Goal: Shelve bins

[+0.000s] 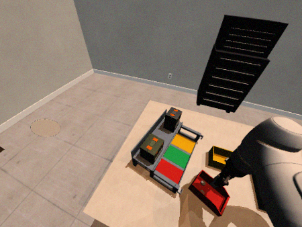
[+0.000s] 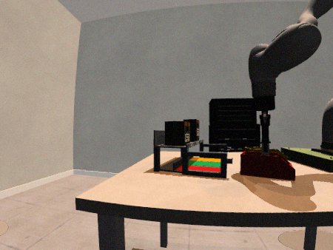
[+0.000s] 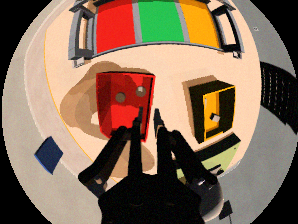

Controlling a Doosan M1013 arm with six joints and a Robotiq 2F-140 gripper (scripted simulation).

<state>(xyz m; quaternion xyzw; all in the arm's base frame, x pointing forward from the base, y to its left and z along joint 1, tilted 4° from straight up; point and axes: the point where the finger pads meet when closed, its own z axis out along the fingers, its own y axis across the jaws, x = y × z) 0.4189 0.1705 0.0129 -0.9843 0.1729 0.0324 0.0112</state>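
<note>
Now: hand 50 mm to the right of the red bin, 40 mm above it and 10 mm short of it. From my hand the other things lie so: yellow bin (160 mm to the right, 50 mm behind, 40 mm below); then dark box (320 mm ahead, 210 mm to the right, 90 mm above).
</note>
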